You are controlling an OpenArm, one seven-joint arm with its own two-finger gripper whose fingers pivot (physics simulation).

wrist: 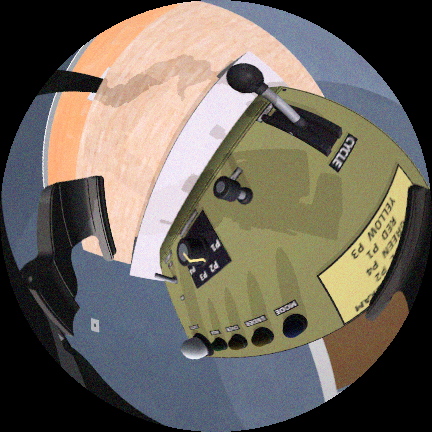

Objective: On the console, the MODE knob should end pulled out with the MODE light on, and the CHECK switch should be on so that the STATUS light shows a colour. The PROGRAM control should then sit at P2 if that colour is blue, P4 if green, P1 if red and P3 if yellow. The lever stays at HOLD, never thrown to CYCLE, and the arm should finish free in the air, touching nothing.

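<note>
The olive console (320,200) fills the right of the wrist view. The MODE knob (227,189) is black and stands off the panel; how far out is unclear. The MODE light (295,325) is dark blue and looks unlit. The CHECK switch (166,278) sits at the console's edge, its setting unclear. The STATUS light (194,347) is pale grey, showing no colour. The PROGRAM control's (191,250) yellow pointer seems nearest P2. The black-balled lever (282,106) leans away from the CYCLE label (345,152). My gripper (216,240) is open, its fingers wide apart, with no held object visible.
Several small dark lights, including a green one (218,344) and amber ones (237,342) (262,336), stand between STATUS and MODE. A yellow colour-code card (345,280) is partly behind the right finger. A pale wooden surface (140,135) lies beyond a white strip (170,185).
</note>
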